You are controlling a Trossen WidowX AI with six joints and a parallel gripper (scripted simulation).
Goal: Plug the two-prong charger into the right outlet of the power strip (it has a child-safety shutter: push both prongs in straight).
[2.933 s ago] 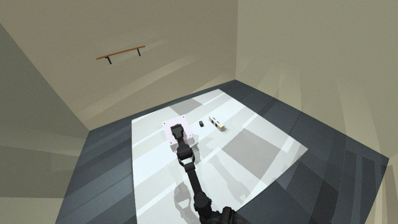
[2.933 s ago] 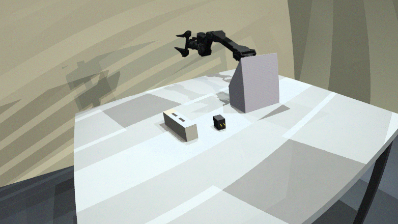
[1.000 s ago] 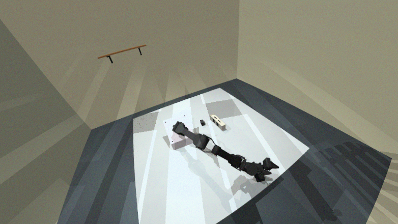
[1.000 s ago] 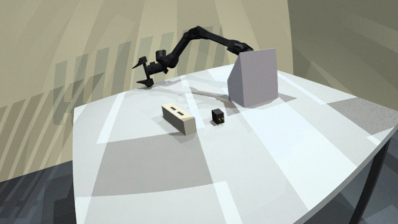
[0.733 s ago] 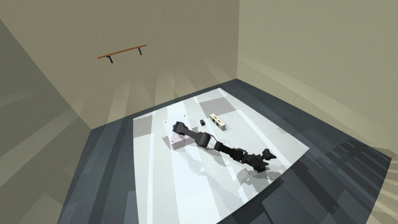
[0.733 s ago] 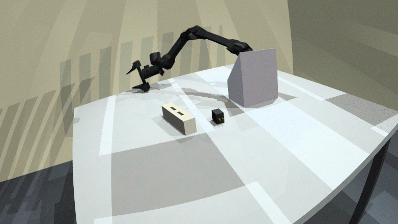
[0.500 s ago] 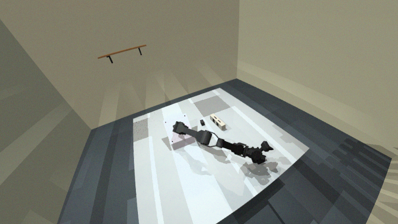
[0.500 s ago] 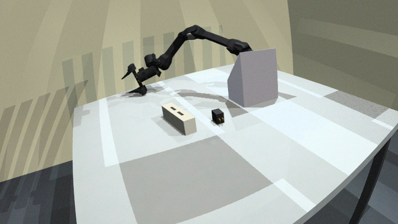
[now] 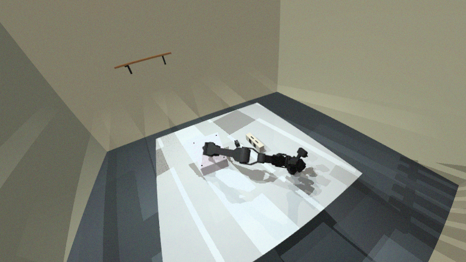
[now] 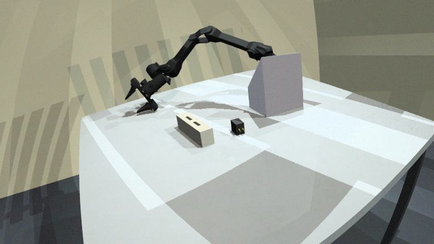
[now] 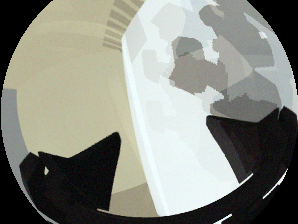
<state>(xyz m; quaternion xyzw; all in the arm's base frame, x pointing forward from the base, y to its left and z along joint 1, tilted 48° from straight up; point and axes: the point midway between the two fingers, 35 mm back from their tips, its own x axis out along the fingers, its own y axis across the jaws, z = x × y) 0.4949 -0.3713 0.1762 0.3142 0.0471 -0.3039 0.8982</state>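
Right now the black two-prong charger is 48 cm to the left of my gripper tip, 28 cm behind it and 4 cm below it.
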